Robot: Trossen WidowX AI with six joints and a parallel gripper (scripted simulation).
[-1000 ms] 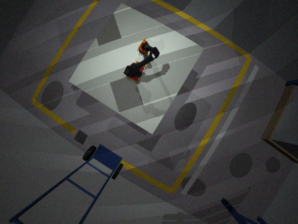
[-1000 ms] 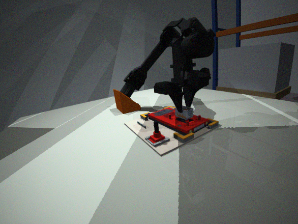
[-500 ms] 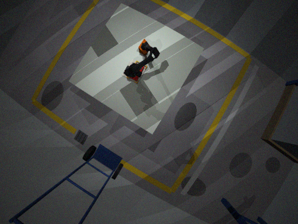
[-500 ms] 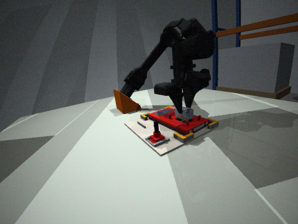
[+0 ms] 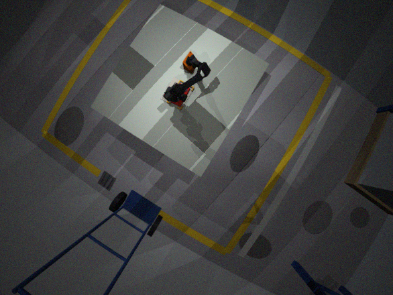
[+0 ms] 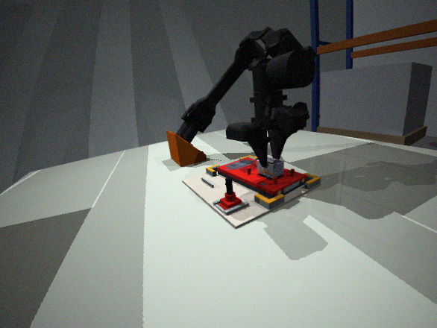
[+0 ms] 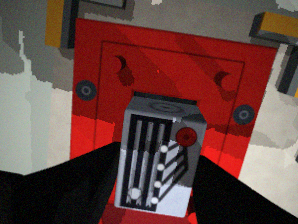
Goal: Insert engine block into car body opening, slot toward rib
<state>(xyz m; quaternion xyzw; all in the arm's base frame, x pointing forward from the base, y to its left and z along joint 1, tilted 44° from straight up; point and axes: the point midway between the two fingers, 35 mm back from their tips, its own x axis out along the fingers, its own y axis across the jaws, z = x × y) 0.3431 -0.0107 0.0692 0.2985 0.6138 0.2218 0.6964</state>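
The pale base plate is 4 cm below my gripper tip, 4 cm behind it and 2 cm to the right of it. From my gripper tip the other things lie so: stand 13 cm to the right, 1 cm below, 1 cm ahead; then grey engine block 1 cm below.
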